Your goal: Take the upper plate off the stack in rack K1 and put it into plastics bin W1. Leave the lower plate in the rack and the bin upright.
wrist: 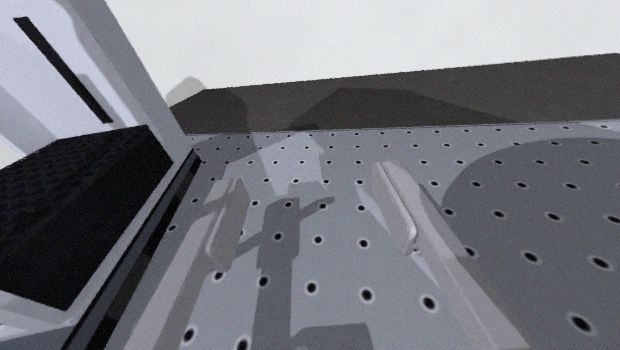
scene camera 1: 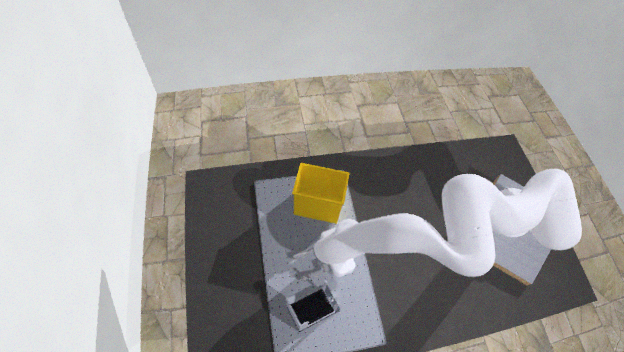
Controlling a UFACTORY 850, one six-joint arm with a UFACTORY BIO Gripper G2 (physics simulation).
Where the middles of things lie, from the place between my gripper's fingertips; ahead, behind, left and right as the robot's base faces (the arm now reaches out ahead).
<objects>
I see the yellow bin W1 (scene camera 1: pixel 319 193) 12 cm behind my hand, 24 cm to the right of it and 6 cm above it.
</objects>
